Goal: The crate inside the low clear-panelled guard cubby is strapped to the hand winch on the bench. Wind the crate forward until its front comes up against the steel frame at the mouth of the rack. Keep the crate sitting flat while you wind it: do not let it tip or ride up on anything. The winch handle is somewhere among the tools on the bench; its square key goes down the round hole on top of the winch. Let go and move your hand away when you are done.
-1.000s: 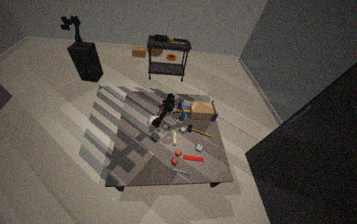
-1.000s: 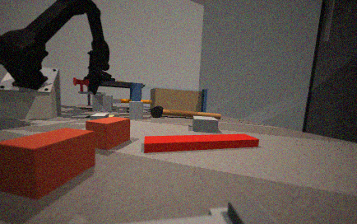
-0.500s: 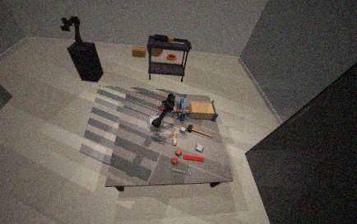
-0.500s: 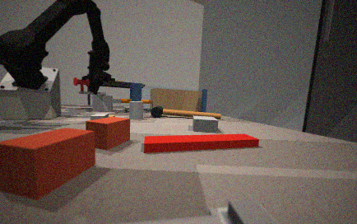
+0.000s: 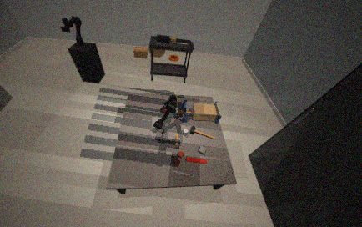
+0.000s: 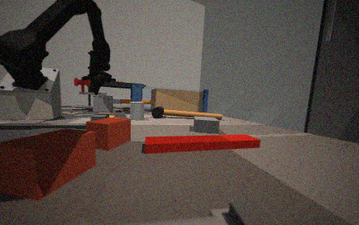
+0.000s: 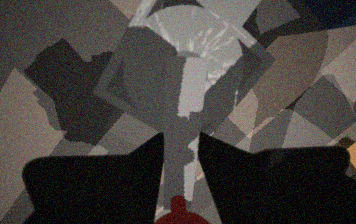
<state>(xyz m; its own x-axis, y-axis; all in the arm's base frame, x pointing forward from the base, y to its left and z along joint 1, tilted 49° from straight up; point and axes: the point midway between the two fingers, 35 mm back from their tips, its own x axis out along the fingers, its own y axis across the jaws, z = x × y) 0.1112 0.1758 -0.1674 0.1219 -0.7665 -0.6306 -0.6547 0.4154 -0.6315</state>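
Now: gripper tip 20 mm below the winch handle, 10 mm to the left of it and 10 mm past it. From my gripper tip the other things lie so: red knob 50 mm above, 40 mm behind, 30 mm to the right; grey winch 60 mm below, 20 mm to the left, 20 mm ahead; blue frame 200 mm ahead, 50 mm to the left, 20 mm above.
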